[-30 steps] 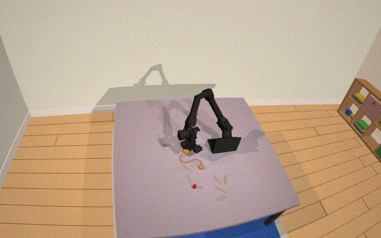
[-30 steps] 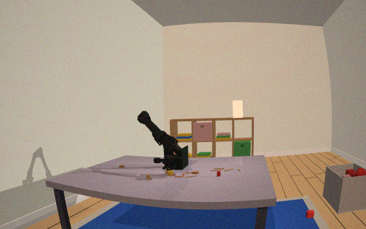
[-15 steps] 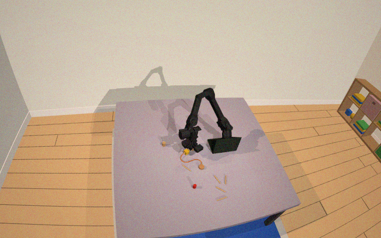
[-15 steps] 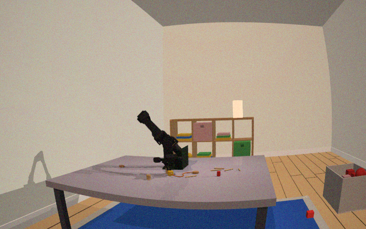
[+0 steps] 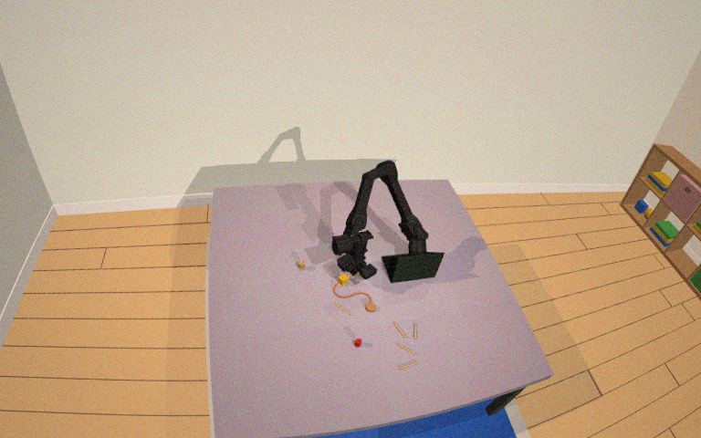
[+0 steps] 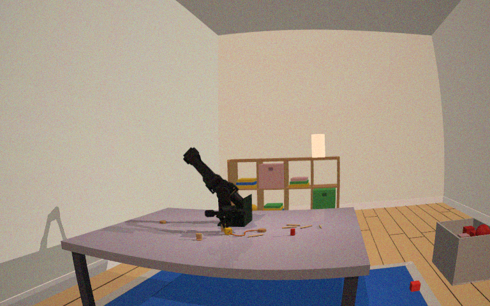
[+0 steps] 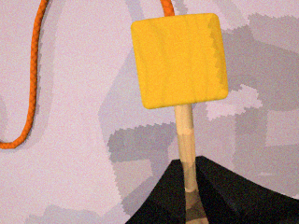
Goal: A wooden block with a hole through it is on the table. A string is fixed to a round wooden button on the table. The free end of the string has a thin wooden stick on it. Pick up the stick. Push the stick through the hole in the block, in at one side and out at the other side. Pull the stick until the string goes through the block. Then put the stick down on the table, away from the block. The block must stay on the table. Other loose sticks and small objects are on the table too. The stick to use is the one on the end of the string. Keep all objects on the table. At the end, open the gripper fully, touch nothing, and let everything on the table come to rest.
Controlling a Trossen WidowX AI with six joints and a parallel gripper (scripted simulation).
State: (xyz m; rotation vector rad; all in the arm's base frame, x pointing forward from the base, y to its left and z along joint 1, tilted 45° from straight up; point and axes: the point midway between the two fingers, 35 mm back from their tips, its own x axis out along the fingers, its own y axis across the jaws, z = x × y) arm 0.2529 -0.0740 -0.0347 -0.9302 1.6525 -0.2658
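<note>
My gripper tip is now 40 mm short of the yellow block and 20 mm to the right of it. Also, from my gripper tip: wooden cylinder (30 mm behind, 10 mm to the right); red piece (320 mm to the left, 70 mm ahead).
</note>
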